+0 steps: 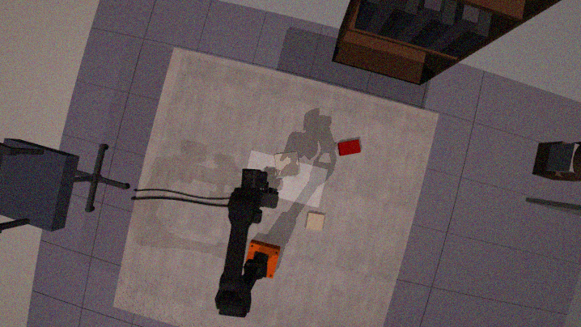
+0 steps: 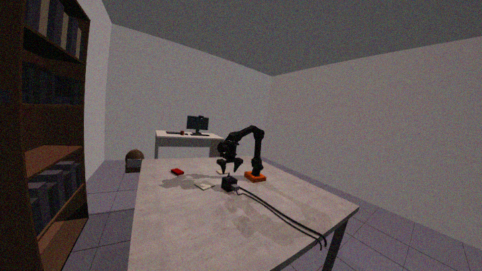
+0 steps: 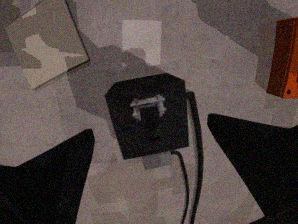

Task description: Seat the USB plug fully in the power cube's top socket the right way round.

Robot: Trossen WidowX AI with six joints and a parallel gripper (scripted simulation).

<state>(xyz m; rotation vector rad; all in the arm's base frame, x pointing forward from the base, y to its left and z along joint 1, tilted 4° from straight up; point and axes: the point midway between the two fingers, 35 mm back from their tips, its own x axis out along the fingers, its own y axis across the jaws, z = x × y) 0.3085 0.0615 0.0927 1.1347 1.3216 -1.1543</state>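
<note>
Now: the USB plug 2 cm below my gripper tip. The rest, counted from my gripper tip: red block 28 cm ahead, 34 cm to the right, 10 cm below.
</note>
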